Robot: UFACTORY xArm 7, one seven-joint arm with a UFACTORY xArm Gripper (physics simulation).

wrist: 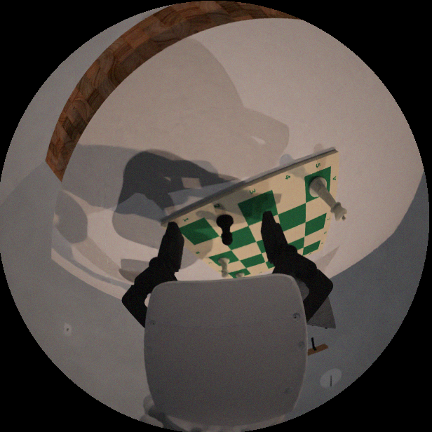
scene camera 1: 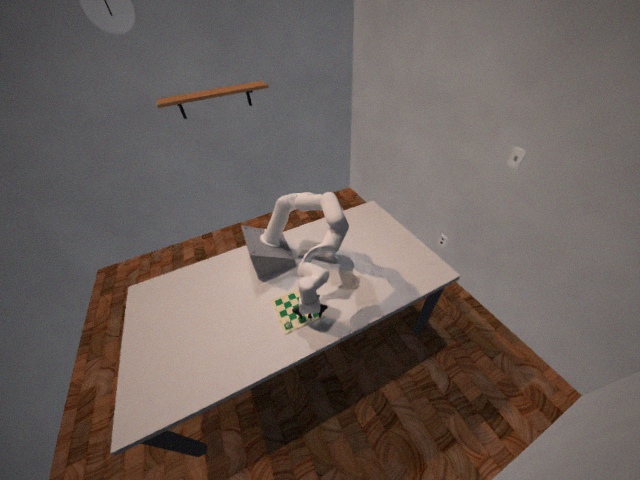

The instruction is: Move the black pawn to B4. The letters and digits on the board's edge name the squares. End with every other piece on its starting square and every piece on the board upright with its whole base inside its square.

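Frame: origin at the arm's base, x ahead, y left, z up, level; centimetres.
Seen in the pictures: gripper, fingertip midpoint: (scene camera 1: 310, 316); arm's base, origin of the base link: (scene camera 1: 270, 240).
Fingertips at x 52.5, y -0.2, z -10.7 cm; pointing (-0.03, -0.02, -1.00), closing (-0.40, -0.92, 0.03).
Observation:
Pixels of each thing's top centre, then the offset from my fingertips to it. Level surfaces: height alone.
- black pawn, middle of its top: (scene camera 1: 309, 313) dz +1.7, dx -0.9, dy -0.2 cm
- cream board, middle of its top: (scene camera 1: 297, 307) dz -1.4, dx -9.1, dy -3.6 cm
- tall white piece, middle of its top: (scene camera 1: 287, 320) dz +3.9, dx -2.2, dy -11.5 cm
- white table, its level: dz -2.1 cm
The black pawn (scene camera 1: 310, 316) (wrist: 226, 230) stands upright on A2 of the green and cream board (scene camera 1: 279, 302) (wrist: 334, 161). My gripper (scene camera 1: 311, 314) (wrist: 220, 226) is open and empty, with its fingertips on either side of the pawn in the wrist view. One fingertip is near the board's corner by A1, the other near A3 and B3. Their exact height above the board is hard to tell. B4 (wrist: 291, 216) shows bare green, to the right of the right fingertip.
A tall white piece (scene camera 1: 287, 324) (wrist: 327, 197) stands upright on A5. One white pawn (wrist: 224, 267) stands on C1, and another white piece (wrist: 240, 275) shows partly near E1, close to the gripper body. The board lies on the white table (scene camera 1: 196, 335).

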